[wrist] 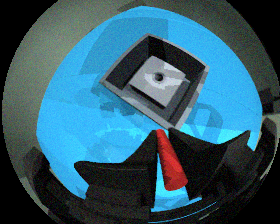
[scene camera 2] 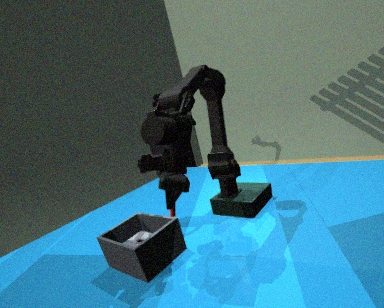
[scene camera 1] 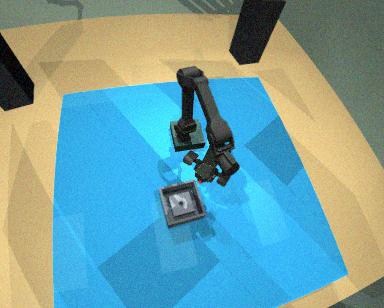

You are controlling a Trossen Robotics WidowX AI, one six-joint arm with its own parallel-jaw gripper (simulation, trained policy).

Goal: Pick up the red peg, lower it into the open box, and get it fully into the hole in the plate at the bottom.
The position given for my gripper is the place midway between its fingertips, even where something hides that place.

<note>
In view: my gripper (scene camera 2: pixel 168 208), a red peg (wrist: pixel 174 178) and a box (scene camera 2: pixel 145 261).
The box is seen too in the wrist view (wrist: pixel 117 79) and in scene camera 1 (scene camera 1: pixel 164 192). My gripper also shows in the wrist view (wrist: pixel 161 132) and in scene camera 1 (scene camera 1: pixel 199 181).
</note>
